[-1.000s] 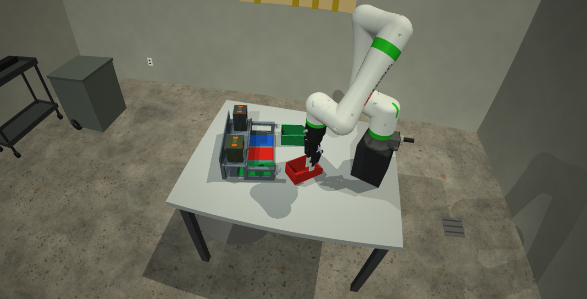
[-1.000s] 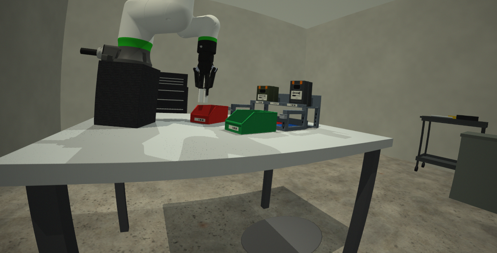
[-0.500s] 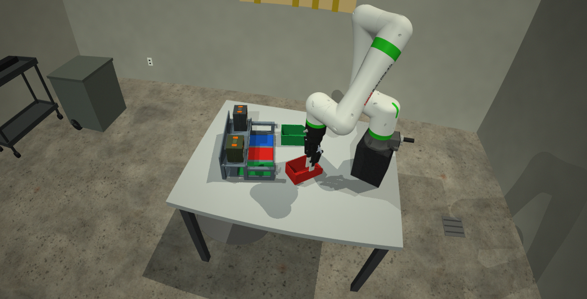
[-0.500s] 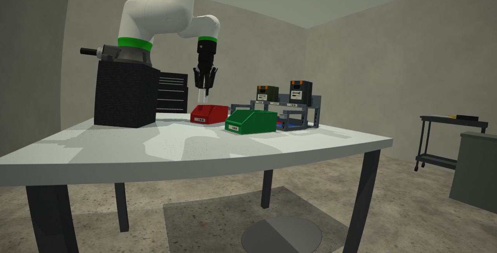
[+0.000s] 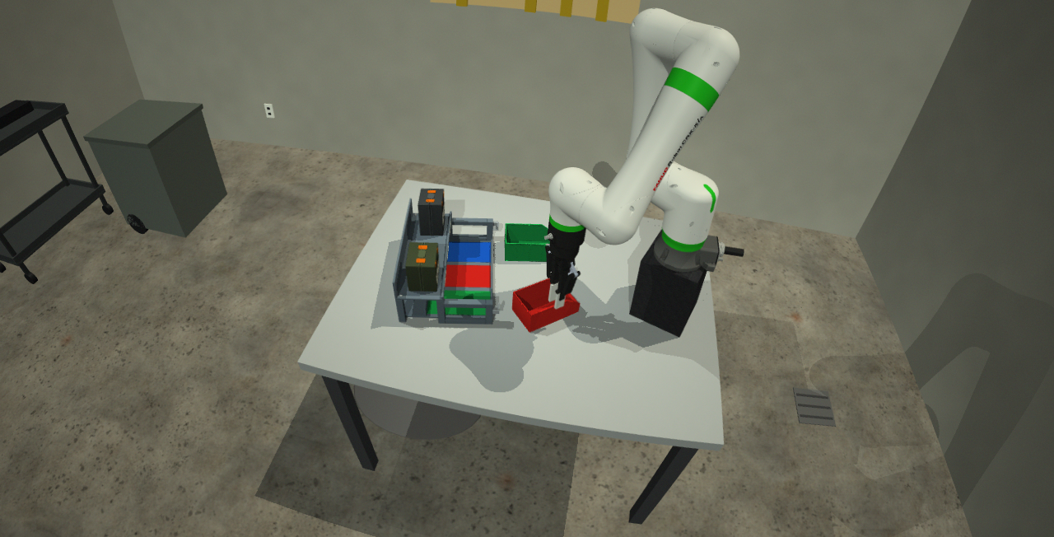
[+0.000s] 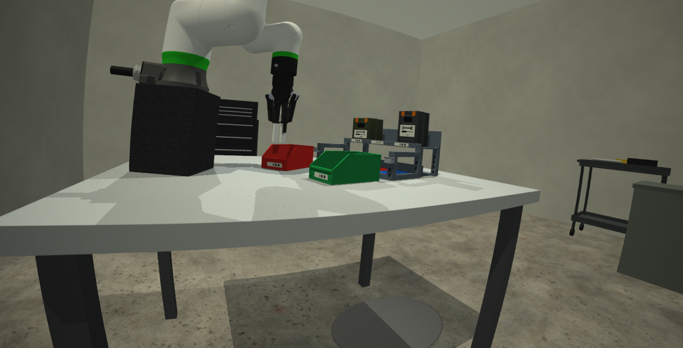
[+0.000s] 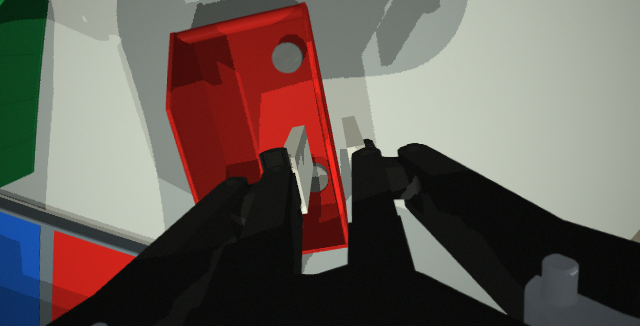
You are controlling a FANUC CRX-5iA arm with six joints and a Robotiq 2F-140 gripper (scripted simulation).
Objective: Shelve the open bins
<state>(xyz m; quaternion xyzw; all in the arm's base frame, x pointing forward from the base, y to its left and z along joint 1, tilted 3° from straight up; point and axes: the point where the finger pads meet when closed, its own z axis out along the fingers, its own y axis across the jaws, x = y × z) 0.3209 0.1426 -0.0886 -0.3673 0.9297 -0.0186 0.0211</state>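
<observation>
Now: the red bin 30 mm ahead of my hand, 40 mm to the right of it and 80 mm below it. Round my hand: green bin (130 mm ahead, 280 mm to the right, 80 mm below).
</observation>
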